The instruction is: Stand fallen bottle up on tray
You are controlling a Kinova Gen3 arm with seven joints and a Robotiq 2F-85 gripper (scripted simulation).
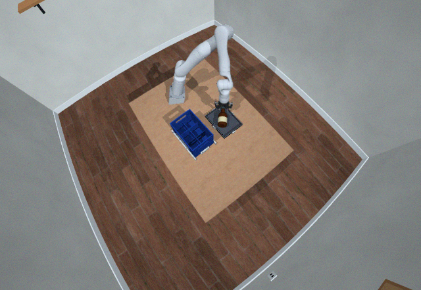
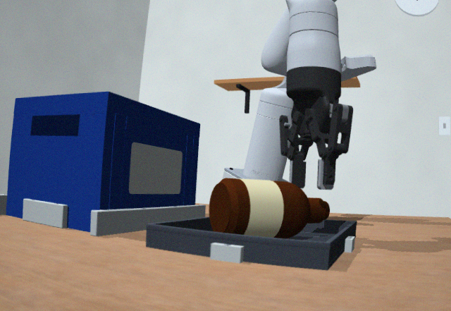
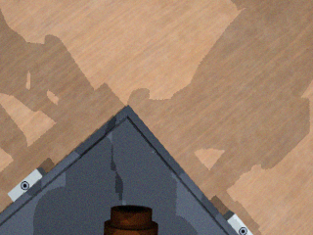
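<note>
My hand is 4 cm to the left of the brown bottle, 4 cm above it and 3 cm short of it. From my hand the other things lie so: blue crate: 32 cm to the right, 2 cm behind; tray: 7 cm below, 5 cm ahead, 4 cm to the right.
</note>
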